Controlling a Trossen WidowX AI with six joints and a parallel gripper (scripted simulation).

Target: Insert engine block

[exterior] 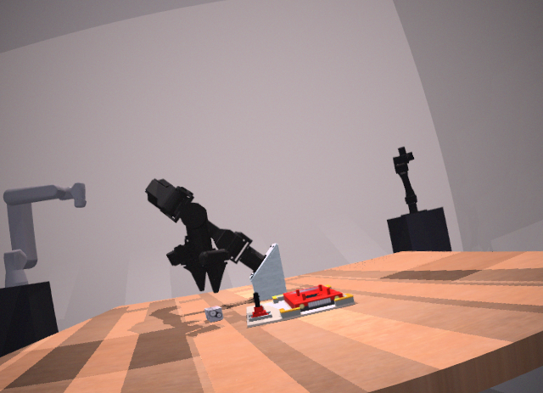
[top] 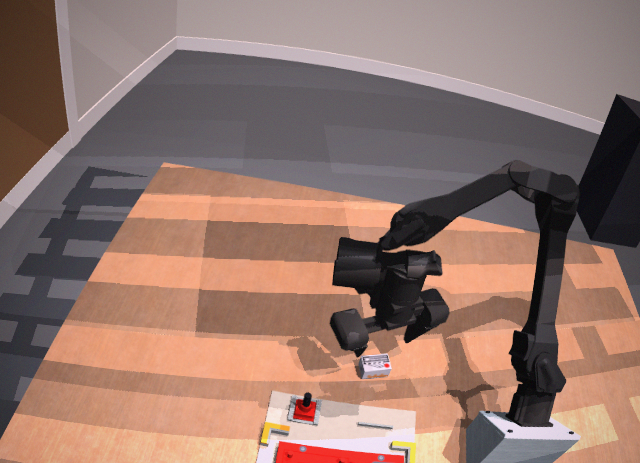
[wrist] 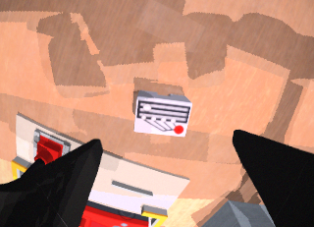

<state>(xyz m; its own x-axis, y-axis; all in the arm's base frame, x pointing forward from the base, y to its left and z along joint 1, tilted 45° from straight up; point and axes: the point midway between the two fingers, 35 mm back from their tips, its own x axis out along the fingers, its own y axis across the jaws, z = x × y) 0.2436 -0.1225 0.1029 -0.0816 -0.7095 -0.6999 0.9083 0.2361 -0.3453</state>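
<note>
Right now my gripper tip is 6 cm above the engine block.
</note>
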